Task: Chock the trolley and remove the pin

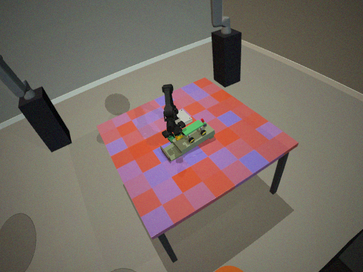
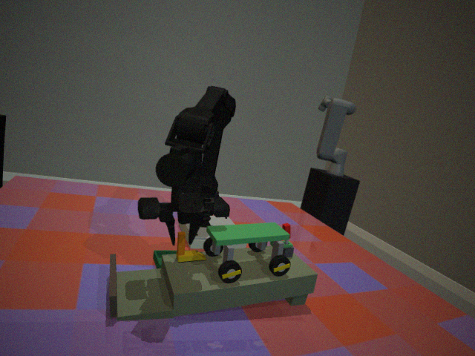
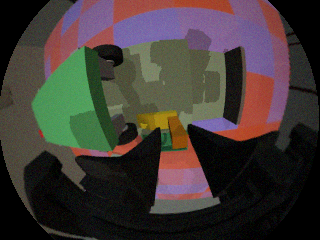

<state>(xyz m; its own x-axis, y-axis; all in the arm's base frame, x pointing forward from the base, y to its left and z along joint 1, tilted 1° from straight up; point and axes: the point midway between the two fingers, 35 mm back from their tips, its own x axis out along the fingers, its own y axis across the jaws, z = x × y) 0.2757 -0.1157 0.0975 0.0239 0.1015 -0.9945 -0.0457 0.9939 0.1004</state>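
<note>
My gripper tip is now 2 cm to the right of the yellow chock and 2 cm above it. Also, from my gripper tip: dark end board: 14 cm to the right, 7 cm below, 5 cm ahead; then red-headed stop pin: 25 cm to the left, 3 cm above, 2 cm ahead; then green tray: 10 cm below, 8 cm behind, 2 cm to the left.
</note>
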